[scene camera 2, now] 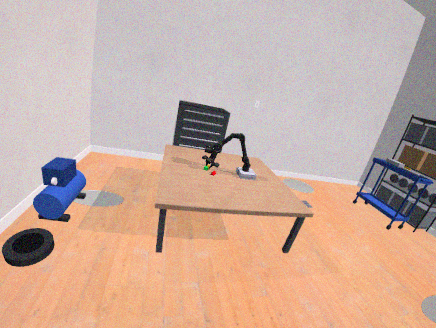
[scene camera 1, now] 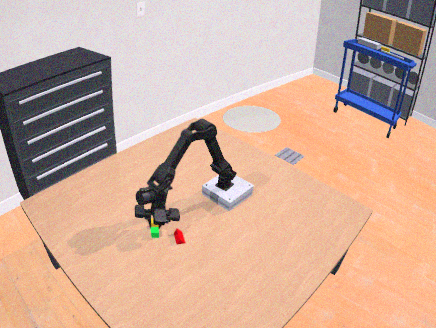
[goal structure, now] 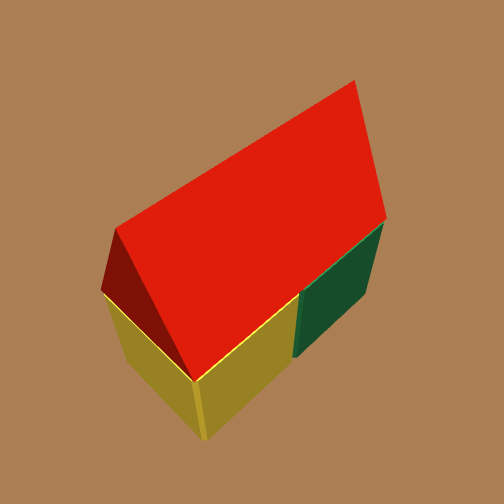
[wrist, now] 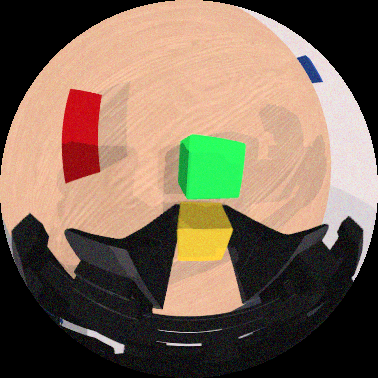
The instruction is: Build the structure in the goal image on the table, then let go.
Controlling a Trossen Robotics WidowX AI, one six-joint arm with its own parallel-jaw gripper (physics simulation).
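Places are measured from the arm's base along level axes (x ahead, y left, z up), in centimetres.
Pixels of known places: gripper, between the fingertips: [scene camera 2: 207, 168] [scene camera 1: 154, 228] [wrist: 200, 209]; arm's base, origin of its link: [scene camera 2: 245, 170] [scene camera 1: 224, 185].
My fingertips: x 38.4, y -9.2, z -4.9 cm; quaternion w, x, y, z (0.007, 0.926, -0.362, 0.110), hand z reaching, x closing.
Observation:
Ahead of a thing's pixels: the offset from my fingertips to its top centre. Level surfaces: height alone.
A green cube @[dx +2.4, dy +2.7, dz +2.6 cm] [scene camera 1: 155, 232] [scene camera 2: 205, 168] [wrist: 215, 167] rests on the table. A red block @[dx -3.2, dy +11.7, dz +2.3 cm] [scene camera 1: 179, 236] [scene camera 2: 213, 173] [wrist: 81, 132] lies on the table a short way from the green cube, apart from it. My gripper [scene camera 1: 155, 223] [wrist: 200, 209] is shut on a yellow block @[dx -1.0, dy -0.6, dz +3.5 cm] [scene camera 1: 152, 221] [wrist: 204, 232], which sits between the fingertips right beside the green cube in the wrist view. Whether the yellow block touches the green cube or the table is hard to tell. In scene camera 1, the fingers partly hide the yellow block.
The arm's pale base [scene camera 1: 228, 194] [scene camera 2: 246, 173] stands on the wooden table @[dz -0.7 cm] [scene camera 1: 225, 270] [scene camera 2: 200, 195]. A black drawer cabinet [scene camera 1: 65, 120] [scene camera 2: 202, 125] stands behind the table. A blue cart [scene camera 1: 372, 109] [scene camera 2: 382, 206] stands on the floor away from the table.

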